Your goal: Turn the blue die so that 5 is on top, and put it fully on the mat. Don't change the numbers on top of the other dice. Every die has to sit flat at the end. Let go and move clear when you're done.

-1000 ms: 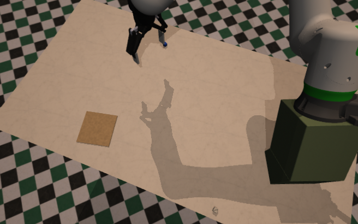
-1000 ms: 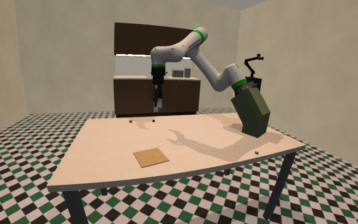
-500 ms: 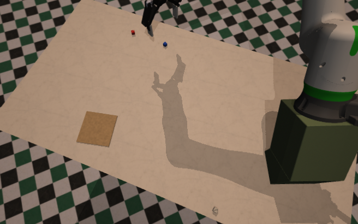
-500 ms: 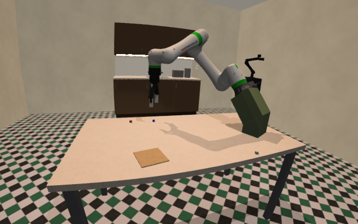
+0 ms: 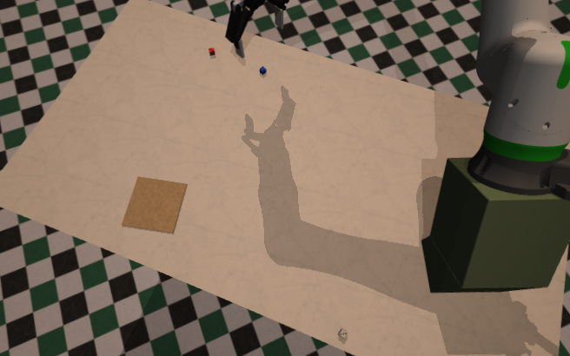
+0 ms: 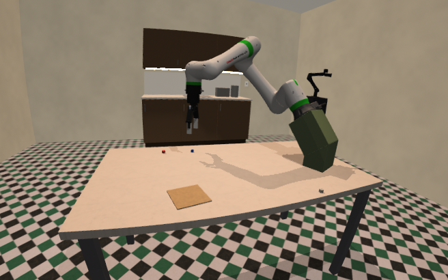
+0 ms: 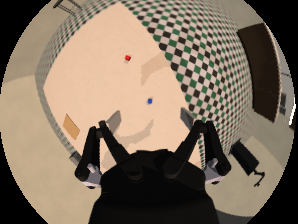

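My hand is 14 cm above the blue die. From my hand the other things lie so: red die: 18 cm ahead, 1 cm to the left, 14 cm below; then brown mat: 6 cm ahead, 52 cm to the left, 15 cm below; then white die: 52 cm behind, 59 cm to the left, 14 cm below.
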